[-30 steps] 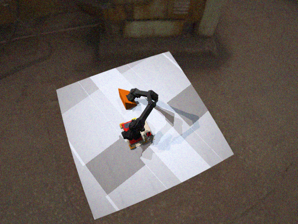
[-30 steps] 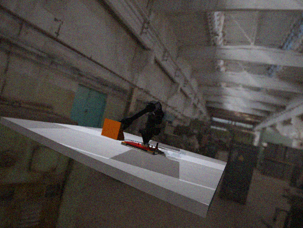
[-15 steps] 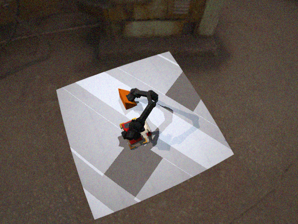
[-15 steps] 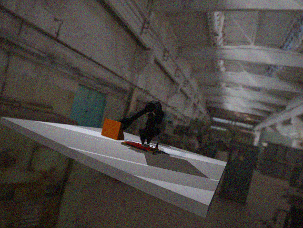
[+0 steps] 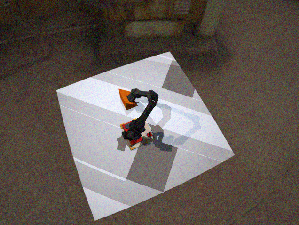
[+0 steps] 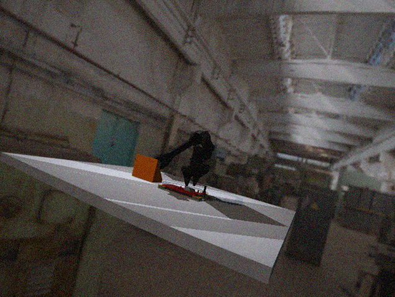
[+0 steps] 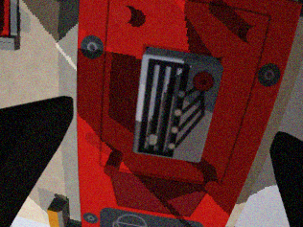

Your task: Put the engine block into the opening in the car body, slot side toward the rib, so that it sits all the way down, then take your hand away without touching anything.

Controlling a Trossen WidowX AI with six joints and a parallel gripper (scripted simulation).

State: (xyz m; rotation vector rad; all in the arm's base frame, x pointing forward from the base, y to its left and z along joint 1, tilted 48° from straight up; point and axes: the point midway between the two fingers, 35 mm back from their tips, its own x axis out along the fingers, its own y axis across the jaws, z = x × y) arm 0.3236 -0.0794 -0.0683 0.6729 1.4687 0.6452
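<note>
Right now my gripper tip is 30 mm above the grey engine block and 10 mm to the right of it.
</note>
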